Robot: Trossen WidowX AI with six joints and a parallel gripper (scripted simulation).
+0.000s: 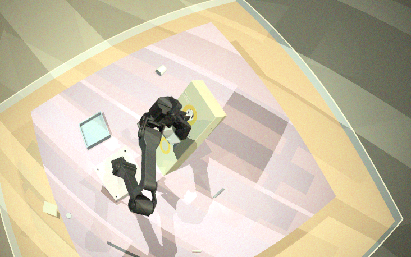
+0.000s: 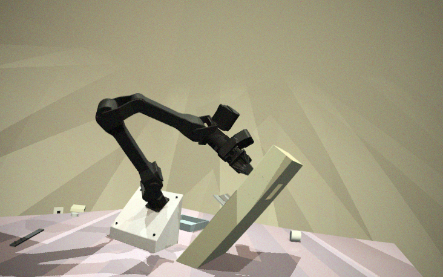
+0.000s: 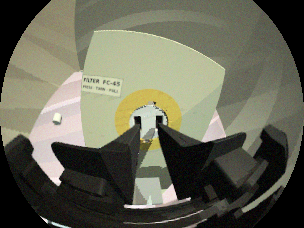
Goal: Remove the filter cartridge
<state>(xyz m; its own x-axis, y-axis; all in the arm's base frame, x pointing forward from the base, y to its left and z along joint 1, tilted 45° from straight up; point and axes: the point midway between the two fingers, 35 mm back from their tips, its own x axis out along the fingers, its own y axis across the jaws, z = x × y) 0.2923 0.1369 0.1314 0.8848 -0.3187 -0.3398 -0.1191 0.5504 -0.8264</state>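
Right now my gripper tip is 2 cm short of the white round cartridge and 1 cm above it. Also, from my gripper tip: blue tray (41 cm behind, 27 cm to the left, 26 cm below); grey bar (28 cm to the right, 26 cm below); pale green panel (3 cm behind, 9 cm below).
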